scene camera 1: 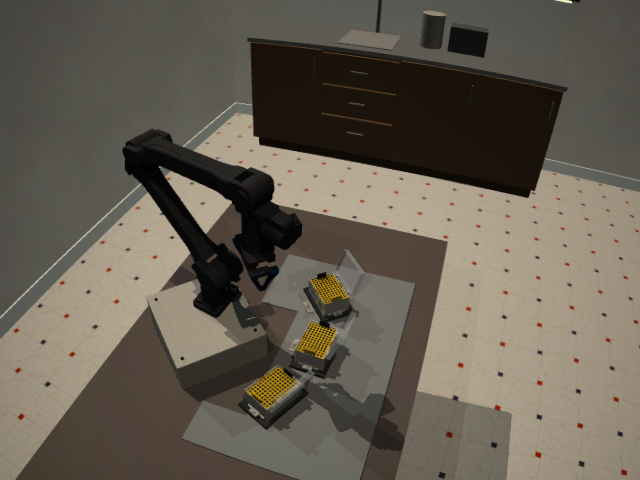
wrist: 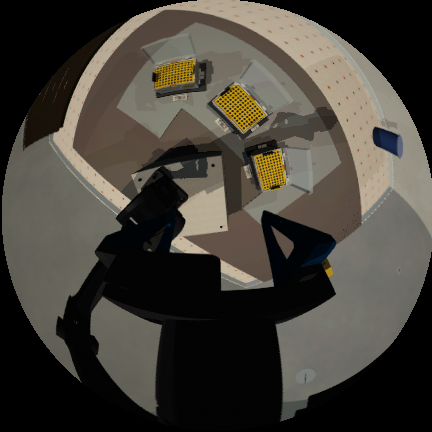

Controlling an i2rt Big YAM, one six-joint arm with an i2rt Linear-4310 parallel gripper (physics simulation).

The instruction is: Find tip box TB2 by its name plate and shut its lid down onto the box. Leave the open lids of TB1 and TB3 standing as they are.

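Seen in the pictures: gripper, fingertip midpoint: [scene camera 1: 255,276] [wrist: 217,215]; arm's base, origin of the base link: [scene camera 1: 216,297] [wrist: 164,191].
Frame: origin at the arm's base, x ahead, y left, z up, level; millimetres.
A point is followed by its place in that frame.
The middle tip box, TB2 [scene camera 1: 316,341] {z -60, x 303, y 35 mm} [wrist: 240,108] {z -60, x 300, y 36 mm}, has a yellow tip rack; its clear lid [wrist: 267,87] {z -11, x 377, y 41 mm} stands open on the side away from the robot base. Its name plate [scene camera 1: 294,345] {z -115, x 234, y 35 mm} [wrist: 221,124] {z -115, x 234, y 36 mm} is too small to read here. The far box [scene camera 1: 328,290] {z -61, x 245, y 238 mm} [wrist: 175,74] {z -61, x 244, y 236 mm} and the near box [scene camera 1: 271,387] {z -60, x 269, y -159 mm} [wrist: 270,170] {z -60, x 270, y -157 mm} also have clear lids standing open. My gripper [scene camera 1: 256,281] {z 200, x 175, y -53 mm} [wrist: 217,215] {z 200, x 175, y -53 mm} is open and empty, raised beside the robot base, left of the far box in the scene view and apart from all the boxes and lids.
The boxes stand on a grey mat [scene camera 1: 390,315] {z -117, x 442, y 278 mm} [wrist: 132,102] {z -117, x 80, y 331 mm} over a brown surface [scene camera 1: 423,263] {z -120, x 462, y 573 mm}. The pale block [scene camera 1: 206,341] {z -19, x 58, y -137 mm} [wrist: 206,212] {z -16, x 38, y -138 mm} under the arm stands left of the boxes in the scene view. A dark cabinet [scene camera 1: 434,113] stands at the back.
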